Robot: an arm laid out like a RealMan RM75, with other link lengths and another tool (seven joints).
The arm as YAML. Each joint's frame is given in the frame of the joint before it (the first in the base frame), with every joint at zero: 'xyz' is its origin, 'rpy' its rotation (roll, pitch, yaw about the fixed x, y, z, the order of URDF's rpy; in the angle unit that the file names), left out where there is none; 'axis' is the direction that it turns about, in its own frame. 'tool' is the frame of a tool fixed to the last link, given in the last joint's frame.
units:
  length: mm
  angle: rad
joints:
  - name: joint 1
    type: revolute
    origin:
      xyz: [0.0, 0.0, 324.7]
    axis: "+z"
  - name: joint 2
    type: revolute
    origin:
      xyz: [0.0, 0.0, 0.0]
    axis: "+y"
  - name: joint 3
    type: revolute
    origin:
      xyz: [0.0, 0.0, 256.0]
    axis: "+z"
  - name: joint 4
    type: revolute
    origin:
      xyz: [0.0, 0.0, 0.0]
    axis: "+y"
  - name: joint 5
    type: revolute
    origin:
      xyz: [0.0, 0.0, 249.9]
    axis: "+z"
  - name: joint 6
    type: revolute
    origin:
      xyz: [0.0, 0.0, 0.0]
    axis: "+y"
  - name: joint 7
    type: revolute
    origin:
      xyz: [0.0, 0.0, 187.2]
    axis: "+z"
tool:
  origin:
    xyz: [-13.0, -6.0, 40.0]
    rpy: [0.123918, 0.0, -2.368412]
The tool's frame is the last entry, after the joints.
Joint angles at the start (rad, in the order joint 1, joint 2, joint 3, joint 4, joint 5, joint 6, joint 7):
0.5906 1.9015 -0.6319 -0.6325 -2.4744 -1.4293 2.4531
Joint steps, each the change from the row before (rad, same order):
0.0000 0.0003 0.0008 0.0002 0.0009 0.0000 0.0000
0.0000 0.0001 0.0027 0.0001 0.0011 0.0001 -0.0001
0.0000 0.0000 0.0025 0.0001 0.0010 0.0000 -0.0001
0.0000 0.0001 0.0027 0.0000 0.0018 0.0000 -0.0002
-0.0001 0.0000 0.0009 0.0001 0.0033 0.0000 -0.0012
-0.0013 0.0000 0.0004 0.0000 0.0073 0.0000 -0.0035
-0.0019 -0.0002 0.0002 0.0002 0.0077 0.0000 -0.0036
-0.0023 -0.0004 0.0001 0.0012 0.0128 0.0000 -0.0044
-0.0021 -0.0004 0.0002 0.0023 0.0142 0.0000 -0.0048
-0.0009 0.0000 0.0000 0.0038 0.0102 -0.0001 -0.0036
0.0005 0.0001 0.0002 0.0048 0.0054 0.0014 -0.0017
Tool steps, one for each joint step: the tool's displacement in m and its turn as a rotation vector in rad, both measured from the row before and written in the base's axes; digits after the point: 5 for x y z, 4 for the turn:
-0.00021 0.00009 -0.00010 0.0009 0.0015 -0.0002
-0.00019 0.00031 0.00029 0.0027 0.0024 -0.0006
-0.00016 0.00028 0.00031 0.0025 0.0021 -0.0006
-0.00033 0.00040 0.00033 0.0031 0.0029 -0.0003
-0.00056 0.00043 0.00016 0.0024 0.0028 0.0013
-0.00083 0.00047 0.00021 0.0041 0.0049 0.0033
-0.00060 0.00027 0.00026 0.0041 0.0050 0.0028
-0.00127 0.00060 0.00023 0.0065 0.0092 0.0036
-0.00153 0.00065 0.00003 0.0067 0.0108 0.0038
-0.00129 0.00022 -0.00072 0.0032 0.0091 0.0023
-0.00074 0.00019 -0.00103 0.0013 0.0058 0.0002

